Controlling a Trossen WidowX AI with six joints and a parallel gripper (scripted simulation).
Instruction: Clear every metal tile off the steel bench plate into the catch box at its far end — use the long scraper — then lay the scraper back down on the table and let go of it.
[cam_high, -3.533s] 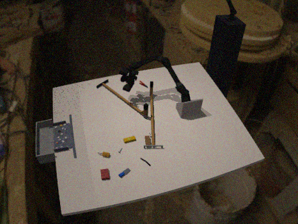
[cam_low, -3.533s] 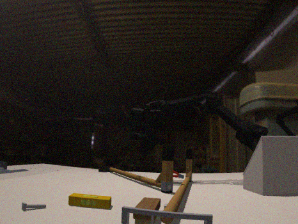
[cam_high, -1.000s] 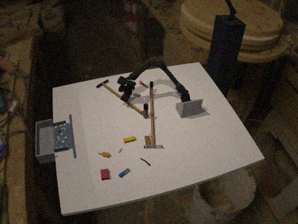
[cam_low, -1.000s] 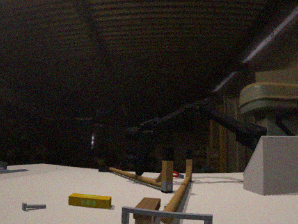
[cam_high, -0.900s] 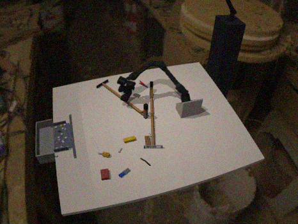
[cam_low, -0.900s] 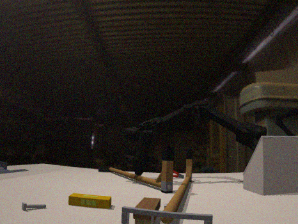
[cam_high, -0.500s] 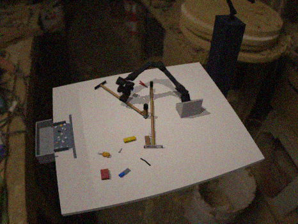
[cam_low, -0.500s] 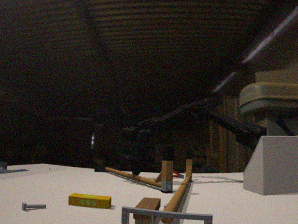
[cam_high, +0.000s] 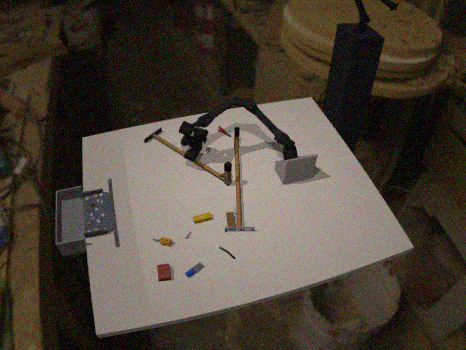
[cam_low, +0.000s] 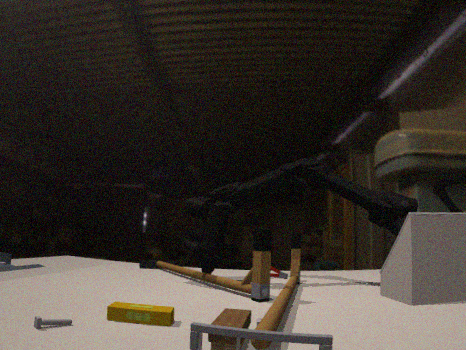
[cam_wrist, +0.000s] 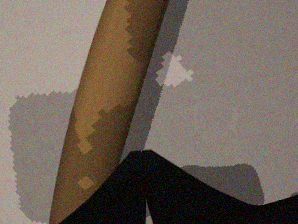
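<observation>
Now: the long scraper 3 cm ahead of my gripper tip, 1 cm to the right of it and 5 cm above it. From my gripper tip the other things lie so: yellow block (5 cm ahead, 43 cm to the left); then long wooden scraper (18 cm behind, 25 cm to the left, 5 cm above); then red-handled tool (23 cm behind, 15 cm to the right).
</observation>
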